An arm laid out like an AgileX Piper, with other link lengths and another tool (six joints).
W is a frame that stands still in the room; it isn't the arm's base.
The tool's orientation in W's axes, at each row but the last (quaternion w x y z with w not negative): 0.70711 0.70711 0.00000 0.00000; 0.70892 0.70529 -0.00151 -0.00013; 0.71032 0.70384 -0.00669 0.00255; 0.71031 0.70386 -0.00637 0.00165; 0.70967 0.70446 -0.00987 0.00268; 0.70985 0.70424 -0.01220 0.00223; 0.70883 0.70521 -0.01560 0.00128; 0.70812 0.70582 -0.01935 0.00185; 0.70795 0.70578 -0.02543 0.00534; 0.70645 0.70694 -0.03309 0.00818; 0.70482 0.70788 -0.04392 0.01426; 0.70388 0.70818 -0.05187 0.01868
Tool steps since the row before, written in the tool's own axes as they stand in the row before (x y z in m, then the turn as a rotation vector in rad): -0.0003 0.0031 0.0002 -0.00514 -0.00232 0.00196; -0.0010 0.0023 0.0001 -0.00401 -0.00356 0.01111; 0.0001 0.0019 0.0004 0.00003 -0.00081 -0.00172; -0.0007 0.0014 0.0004 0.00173 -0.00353 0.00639; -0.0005 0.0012 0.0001 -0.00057 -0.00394 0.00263; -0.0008 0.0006 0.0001 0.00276 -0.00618 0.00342; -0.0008 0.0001 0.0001 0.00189 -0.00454 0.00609; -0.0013 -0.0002 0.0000 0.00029 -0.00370 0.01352; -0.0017 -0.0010 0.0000 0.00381 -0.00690 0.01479; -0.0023 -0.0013 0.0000 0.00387 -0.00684 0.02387; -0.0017 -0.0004 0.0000 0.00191 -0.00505 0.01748; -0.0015 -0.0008 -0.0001 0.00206 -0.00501 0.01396
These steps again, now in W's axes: -0.0003 -0.0002 0.0031 -0.00514 -0.00196 -0.00232; -0.0010 -0.0001 0.0023 -0.00403 -0.01112 -0.00351; 0.0001 -0.0004 0.0019 0.00005 0.00171 -0.00083; -0.0007 -0.0004 0.0014 0.00173 -0.00643 -0.00345; -0.0005 -0.0001 0.0012 -0.00053 -0.00265 -0.00393; -0.0008 -0.0001 0.0006 0.00284 -0.00351 -0.00610; -0.0008 -0.0001 0.0001 0.00187 -0.00615 -0.00446; -0.0013 0.0000 -0.0002 0.00007 -0.01354 -0.00365; -0.0017 0.0000 -0.0011 0.00368 -0.01492 -0.00669; -0.0022 0.0001 -0.0014 0.00342 -0.02399 -0.00664; -0.0017 0.0001 -0.0005 0.00159 -0.01753 -0.00498; -0.0014 0.0002 -0.0009 0.00190 -0.01402 -0.00490
